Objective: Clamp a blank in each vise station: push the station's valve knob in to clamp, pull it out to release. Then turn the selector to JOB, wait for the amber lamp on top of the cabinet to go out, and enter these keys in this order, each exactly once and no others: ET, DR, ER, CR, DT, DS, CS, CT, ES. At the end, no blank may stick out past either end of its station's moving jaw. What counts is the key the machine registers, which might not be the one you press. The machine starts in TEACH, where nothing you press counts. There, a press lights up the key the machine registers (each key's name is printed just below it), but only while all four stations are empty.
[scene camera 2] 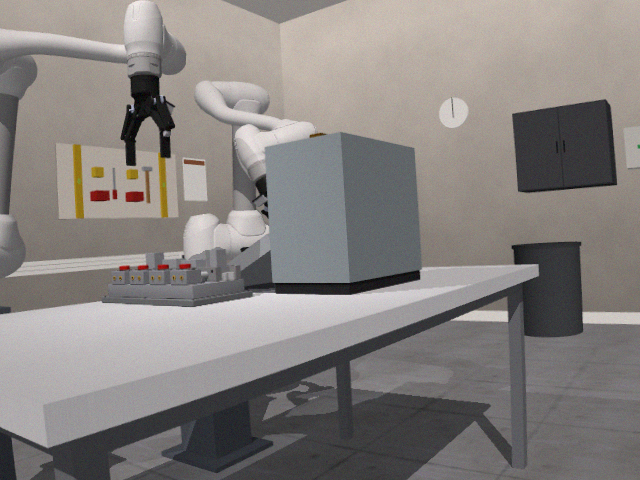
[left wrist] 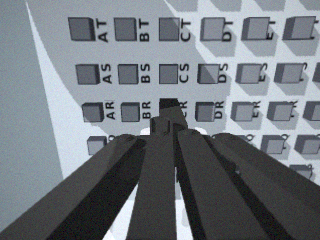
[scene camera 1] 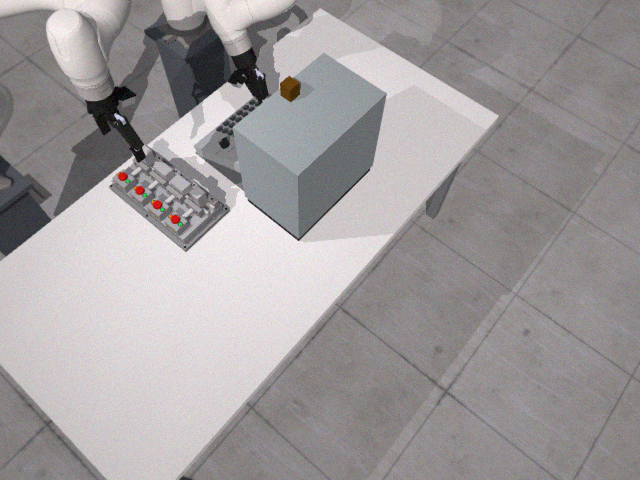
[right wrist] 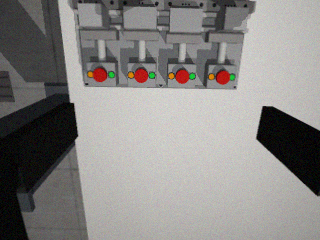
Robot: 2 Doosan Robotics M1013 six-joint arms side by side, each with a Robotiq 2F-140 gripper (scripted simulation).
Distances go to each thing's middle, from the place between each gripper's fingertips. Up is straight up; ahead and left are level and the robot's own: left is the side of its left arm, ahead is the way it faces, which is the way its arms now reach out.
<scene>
Now: left hand 10 mm short of the key panel (scene camera 1: 225, 161), 80 mm to the left of it and 80 mm above it.
I see my right gripper (scene camera 2: 147, 161) 42 cm to the right of the key panel, 31 cm above it and 8 cm short of it.
</scene>
